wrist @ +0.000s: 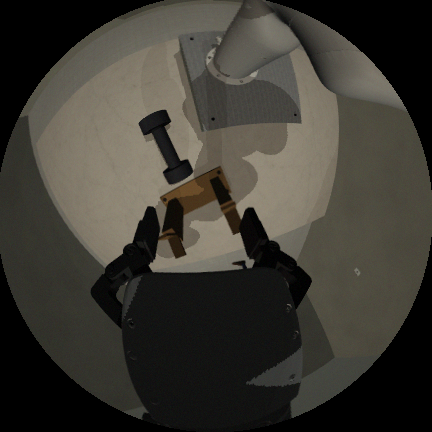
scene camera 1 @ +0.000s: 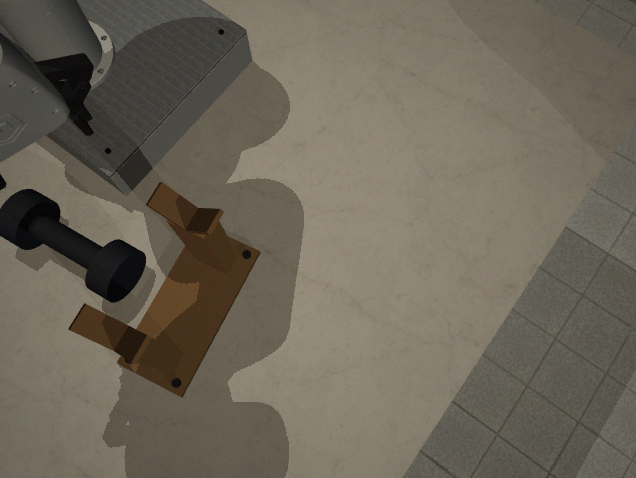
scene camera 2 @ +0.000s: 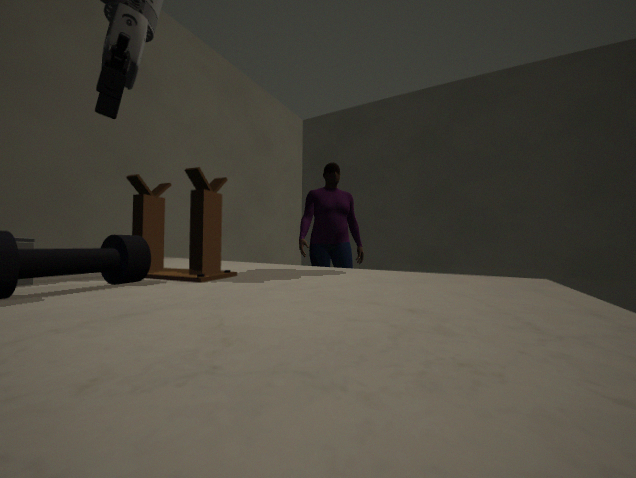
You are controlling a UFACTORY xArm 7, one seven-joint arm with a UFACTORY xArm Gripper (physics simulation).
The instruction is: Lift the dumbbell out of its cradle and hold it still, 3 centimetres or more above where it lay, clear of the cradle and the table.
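Seen in the pictures: gripper, fingertip midpoint: (wrist: 200, 217) (scene camera 1: 40, 148) (scene camera 2: 106, 106); arm's base, origin of the base link: (wrist: 231, 64).
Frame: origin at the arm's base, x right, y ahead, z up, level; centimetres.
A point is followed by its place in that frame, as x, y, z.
The black dumbbell (scene camera 1: 67, 242) {23.0, 15.2, -2.3} (scene camera 2: 66, 262) {24.7, 14.1, -4.0} (wrist: 167, 148) {22.4, 15.5, -2.3} lies on its side on the pale table, beside the cradle and out of it. The brown cradle (scene camera 1: 208, 303) {20.7, 34.8, -7.2} (scene camera 2: 206, 233) {31.2, 31.6, 0.4} (wrist: 199, 193) {20.8, 33.1, -7.2} stands upright on its base plate, with two posts topped by V-shaped rests, both empty. My gripper (scene camera 1: 45, 156) {18.1, 21.6, 21.7} (scene camera 2: 106, 112) {18.1, 21.6, 21.7} (wrist: 200, 217) {18.1, 21.6, 21.7} is open with nothing between its fingers. It hangs above the height of the cradle's rests, apart from cradle and dumbbell. In the wrist view the rests show between and below the fingertips, and the dumbbell lies farther off.
The grey base block (scene camera 1: 174, 77) {-4.6, 14.7, -0.6} (wrist: 255, 105) {-2.0, 12.6, -0.5} of the arm stands near the dumbbell and one cradle post. Tiled floor (scene camera 1: 544, 354) shows past the table edge in the first scene view. A person (scene camera 2: 331, 215) in a purple top stands beyond the table.
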